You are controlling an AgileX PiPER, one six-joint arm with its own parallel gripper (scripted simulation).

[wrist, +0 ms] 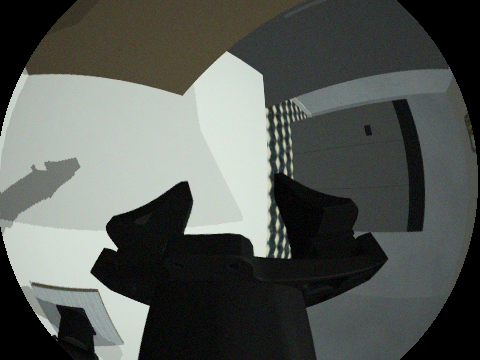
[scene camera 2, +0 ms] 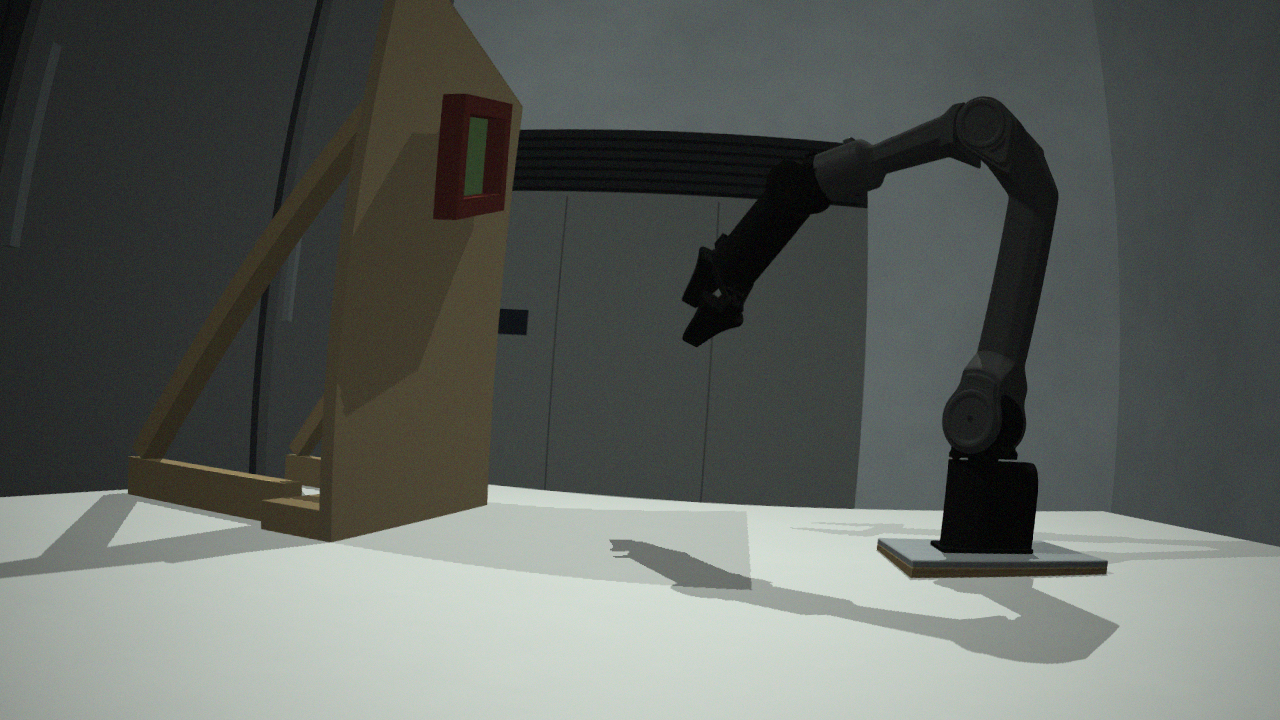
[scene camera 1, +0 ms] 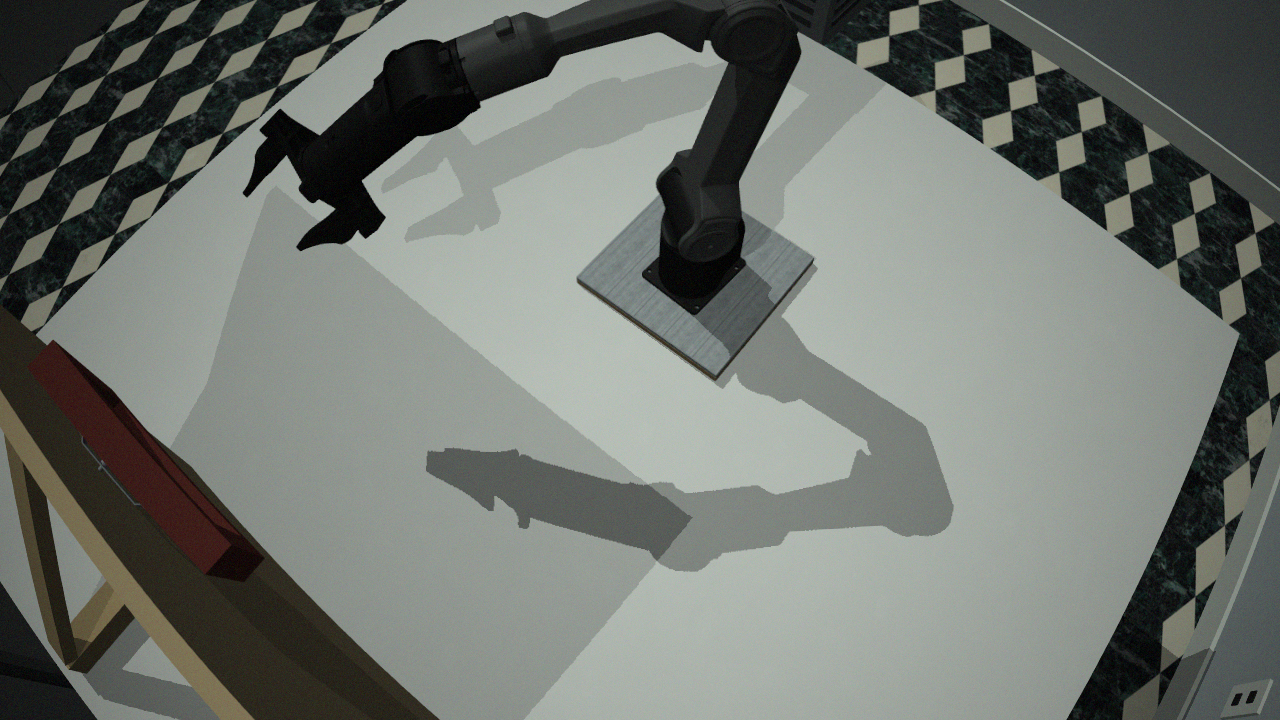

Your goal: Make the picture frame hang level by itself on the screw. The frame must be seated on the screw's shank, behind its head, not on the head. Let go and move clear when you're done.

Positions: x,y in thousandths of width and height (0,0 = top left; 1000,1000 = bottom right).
my gripper: wrist 482,521; scene camera 2 539,448; scene camera 1 216,301
picture frame: scene camera 2 378,237; scene camera 1 112,648; not seen in the wrist view (out of frame)
